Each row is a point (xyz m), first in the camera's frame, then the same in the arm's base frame.
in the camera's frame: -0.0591 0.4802 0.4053
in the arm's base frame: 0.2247 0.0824 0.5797
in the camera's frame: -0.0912 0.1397 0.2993
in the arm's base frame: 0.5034 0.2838 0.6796
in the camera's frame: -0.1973 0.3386 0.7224
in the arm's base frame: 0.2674 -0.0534 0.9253
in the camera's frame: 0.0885 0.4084 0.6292
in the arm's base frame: 0.0770 0.1562 0.8028
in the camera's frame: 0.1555 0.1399 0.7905
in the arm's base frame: 0.1313 0.3000 1.0838
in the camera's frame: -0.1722 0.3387 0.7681
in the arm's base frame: 0.2313 -0.0504 0.9628
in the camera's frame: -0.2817 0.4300 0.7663
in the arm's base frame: 0.2468 -0.1832 0.9134
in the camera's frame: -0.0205 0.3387 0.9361
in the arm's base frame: 0.0601 0.0062 1.0997
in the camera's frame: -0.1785 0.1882 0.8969
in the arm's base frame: 0.2740 -0.0162 1.1533
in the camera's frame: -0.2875 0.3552 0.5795
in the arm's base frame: 0.3773 -0.0814 0.7989
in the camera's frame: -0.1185 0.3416 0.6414
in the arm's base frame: 0.2487 0.0325 0.8543
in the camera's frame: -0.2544 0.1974 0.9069
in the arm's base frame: 0.3136 -0.0822 1.1583
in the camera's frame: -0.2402 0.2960 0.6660
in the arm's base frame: 0.3462 -0.0427 0.9027
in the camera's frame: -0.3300 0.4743 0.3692
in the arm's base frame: 0.4210 -0.1067 0.5588
